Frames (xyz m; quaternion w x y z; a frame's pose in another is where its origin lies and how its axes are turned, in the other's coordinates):
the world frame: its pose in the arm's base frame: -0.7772 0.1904 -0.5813 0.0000 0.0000 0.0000 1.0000
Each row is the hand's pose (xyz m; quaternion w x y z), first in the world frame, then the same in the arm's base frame.
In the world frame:
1: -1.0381 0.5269 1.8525 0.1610 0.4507 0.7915 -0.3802
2: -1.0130 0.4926 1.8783 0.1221 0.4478 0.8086 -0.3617
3: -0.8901 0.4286 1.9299 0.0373 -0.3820 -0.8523 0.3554
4: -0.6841 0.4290 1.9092 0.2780 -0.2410 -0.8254 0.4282
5: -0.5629 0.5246 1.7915 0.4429 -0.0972 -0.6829 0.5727
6: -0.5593 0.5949 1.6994 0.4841 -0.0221 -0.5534 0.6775
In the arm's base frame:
1: 0.2609 -0.3365 1.2712 0.3802 -0.7915 0.4507 0.1610
2: 0.2358 -0.3022 1.2970 0.3617 -0.8086 0.4478 0.1221
3: 0.1129 -0.2382 1.3486 0.3554 -0.8523 0.3820 -0.0373
4: -0.0931 -0.2386 1.3279 0.4282 -0.8254 0.2410 -0.2780
5: -0.2143 -0.3342 1.2102 0.5727 -0.6829 0.0972 -0.4429
6: -0.2179 -0.4045 1.1181 0.6775 -0.5534 0.0221 -0.4841

